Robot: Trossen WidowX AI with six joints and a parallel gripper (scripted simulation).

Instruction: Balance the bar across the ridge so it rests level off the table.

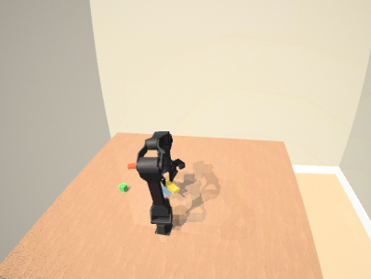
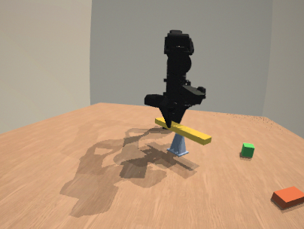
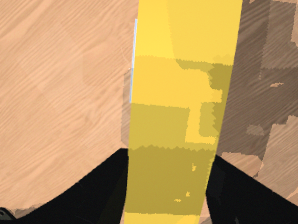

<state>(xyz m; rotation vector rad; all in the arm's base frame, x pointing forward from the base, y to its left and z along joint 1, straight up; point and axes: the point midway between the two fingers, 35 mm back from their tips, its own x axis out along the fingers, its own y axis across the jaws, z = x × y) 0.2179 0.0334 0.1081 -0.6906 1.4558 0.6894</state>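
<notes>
The yellow bar is 20 mm to the left of my gripper tip and 20 mm ahead of it. Round my gripper tip: green cube: 250 mm to the left, 60 mm below, 10 mm behind; then orange flat block: 280 mm to the left, 200 mm ahead, 70 mm below.
</notes>
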